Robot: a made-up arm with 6 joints.
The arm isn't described. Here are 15 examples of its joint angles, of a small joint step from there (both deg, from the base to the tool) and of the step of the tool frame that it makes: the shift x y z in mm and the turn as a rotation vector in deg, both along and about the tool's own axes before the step.
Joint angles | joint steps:
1: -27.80 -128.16 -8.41 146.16 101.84 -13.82 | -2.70 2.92 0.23 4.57 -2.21 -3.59
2: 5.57 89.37 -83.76 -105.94 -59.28 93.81 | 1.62 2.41 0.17 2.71 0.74 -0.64
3: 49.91 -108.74 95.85 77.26 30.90 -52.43 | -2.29 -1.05 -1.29 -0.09 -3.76 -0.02
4: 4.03 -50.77 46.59 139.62 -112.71 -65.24 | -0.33 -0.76 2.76 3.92 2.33 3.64
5: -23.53 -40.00 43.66 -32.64 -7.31 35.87 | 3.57 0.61 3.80 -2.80 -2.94 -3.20
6: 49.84 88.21 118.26 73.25 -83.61 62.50 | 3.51 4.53 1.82 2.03 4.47 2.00
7: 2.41 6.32 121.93 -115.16 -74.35 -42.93 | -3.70 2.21 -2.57 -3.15 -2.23 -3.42
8: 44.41 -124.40 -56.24 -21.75 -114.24 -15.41 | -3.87 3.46 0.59 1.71 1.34 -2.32
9: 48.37 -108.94 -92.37 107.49 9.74 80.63 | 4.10 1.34 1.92 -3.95 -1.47 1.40
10: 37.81 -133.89 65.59 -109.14 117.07 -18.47 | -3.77 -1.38 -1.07 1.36 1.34 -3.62
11: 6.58 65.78 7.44 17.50 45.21 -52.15 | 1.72 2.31 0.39 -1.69 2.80 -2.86
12: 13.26 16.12 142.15 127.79 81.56 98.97 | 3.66 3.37 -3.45 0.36 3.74 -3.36
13: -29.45 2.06 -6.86 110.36 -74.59 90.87 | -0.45 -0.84 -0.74 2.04 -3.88 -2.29
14: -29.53 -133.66 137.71 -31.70 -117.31 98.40 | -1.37 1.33 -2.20 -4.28 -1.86 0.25
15: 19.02 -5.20 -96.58 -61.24 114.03 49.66 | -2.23 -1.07 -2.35 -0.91 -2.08 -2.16
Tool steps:
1: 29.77 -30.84 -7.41 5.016 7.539 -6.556
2: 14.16 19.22 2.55 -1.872 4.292 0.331
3: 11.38 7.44 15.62 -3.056 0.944 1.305
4: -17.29 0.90 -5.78 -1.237 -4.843 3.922
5: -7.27 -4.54 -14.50 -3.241 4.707 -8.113
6: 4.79 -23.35 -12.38 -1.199 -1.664 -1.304
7: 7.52 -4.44 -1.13 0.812 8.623 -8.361
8: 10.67 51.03 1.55 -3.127 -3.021 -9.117
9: 26.26 -4.11 33.50 1.921 3.702 -0.932
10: 27.64 10.51 -6.57 2.915 -1.607 -6.476
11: -2.61 -7.63 11.20 1.743 -3.220 -1.597
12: 21.14 32.83 -15.79 -3.409 0.789 -3.558
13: 4.99 -6.97 1.01 2.443 1.906 -1.905
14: -26.88 1.59 -1.28 1.550 -5.270 3.393
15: 11.84 6.98 -6.57 3.894 4.871 -3.209
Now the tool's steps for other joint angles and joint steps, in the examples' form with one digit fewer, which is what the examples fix.
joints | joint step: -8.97 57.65 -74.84 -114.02 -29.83 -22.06 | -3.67 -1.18 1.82 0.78 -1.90 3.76
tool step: 19.1 19.3 -16.2 -0.11 3.23 6.42
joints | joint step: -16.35 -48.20 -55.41 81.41 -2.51 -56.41 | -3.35 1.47 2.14 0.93 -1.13 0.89
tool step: 21.7 9.5 -17.9 -2.04 2.12 5.85
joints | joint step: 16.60 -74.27 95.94 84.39 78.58 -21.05 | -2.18 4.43 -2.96 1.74 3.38 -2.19
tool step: 0.7 -2.7 6.3 -1.28 -5.83 -0.14
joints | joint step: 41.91 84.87 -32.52 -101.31 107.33 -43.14 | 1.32 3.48 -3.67 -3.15 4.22 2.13
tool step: 2.6 0.0 -4.7 0.77 -1.61 1.91
